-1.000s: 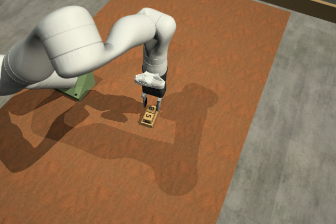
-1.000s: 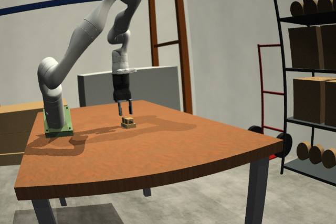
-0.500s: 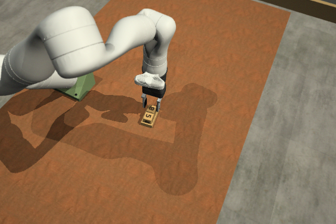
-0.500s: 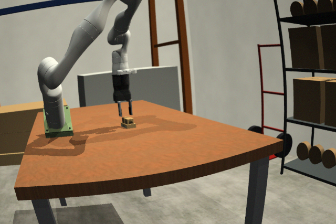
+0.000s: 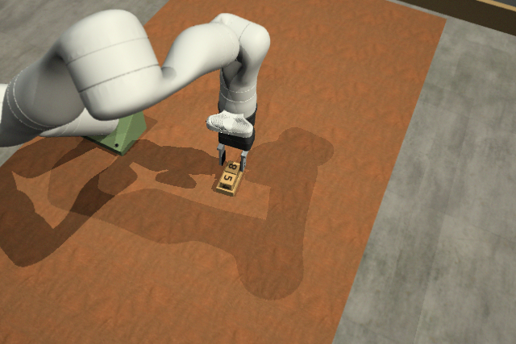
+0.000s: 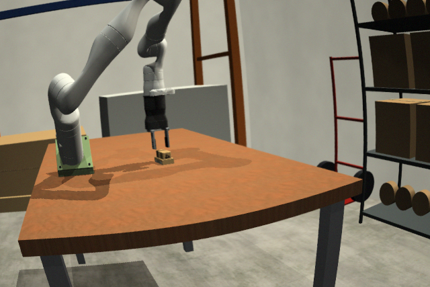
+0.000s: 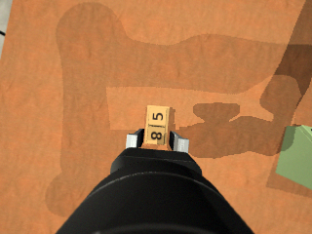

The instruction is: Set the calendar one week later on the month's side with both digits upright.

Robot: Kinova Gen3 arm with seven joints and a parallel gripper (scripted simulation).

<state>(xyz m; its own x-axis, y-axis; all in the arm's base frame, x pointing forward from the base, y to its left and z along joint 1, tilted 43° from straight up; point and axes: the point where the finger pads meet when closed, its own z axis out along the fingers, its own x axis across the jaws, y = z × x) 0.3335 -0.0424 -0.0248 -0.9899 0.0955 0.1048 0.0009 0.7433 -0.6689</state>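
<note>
Right now my hand is 6 cm above the wooden calendar tray and 2 cm to the left of it.
</note>
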